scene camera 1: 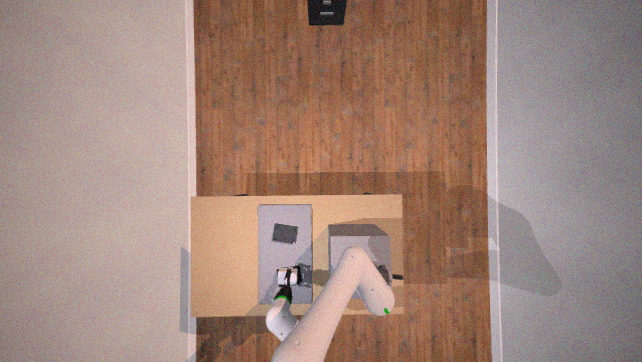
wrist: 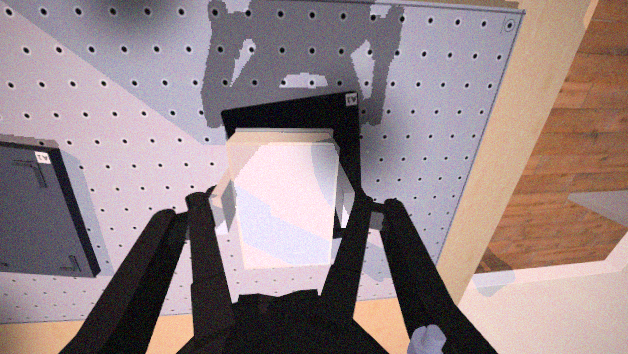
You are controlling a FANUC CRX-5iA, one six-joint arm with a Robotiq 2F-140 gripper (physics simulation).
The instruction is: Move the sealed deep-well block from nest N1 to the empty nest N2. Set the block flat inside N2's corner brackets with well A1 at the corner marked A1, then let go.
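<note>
The pale sealed block (scene camera 1: 281,276) (wrist: 285,230) is held level between the fingers of my gripper (scene camera 1: 289,276) (wrist: 286,172), which is shut on its two sides. The block hangs above a black nest (wrist: 290,117) and is apart from it. That nest's A1 label (wrist: 351,99) shows at its far right corner; the block hides most of its inside. The other nest (scene camera 1: 285,234) (wrist: 45,215) is empty and lies left in the wrist view, turned at an angle, with corner brackets and an A1 label (wrist: 43,157). I cannot read nest numbers or see well A1.
Both nests lie on a perforated plate (scene camera 1: 270,255) (wrist: 130,102) on the wooden table (scene camera 1: 225,255) (wrist: 520,150). A grey box-like object (scene camera 1: 357,230) stands on the table right of the plate, partly under my arm (scene camera 1: 325,305). A black cabinet (scene camera 1: 326,19) stands far off on the floor.
</note>
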